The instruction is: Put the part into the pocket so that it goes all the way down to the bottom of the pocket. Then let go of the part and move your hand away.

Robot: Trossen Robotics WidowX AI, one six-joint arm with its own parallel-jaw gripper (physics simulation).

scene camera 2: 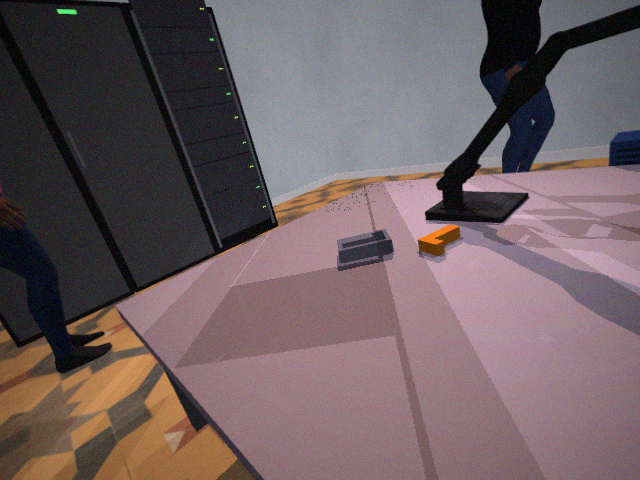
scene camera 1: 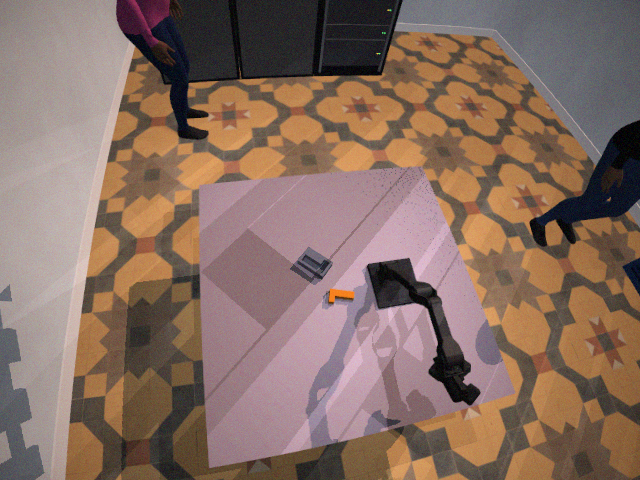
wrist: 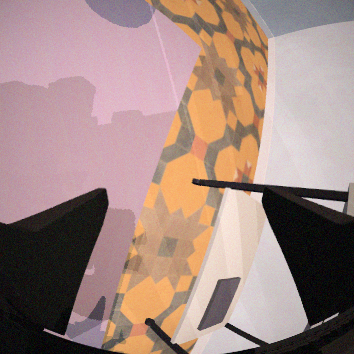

Labels:
gripper: open, holds nothing
an orange L-shaped part: on the table

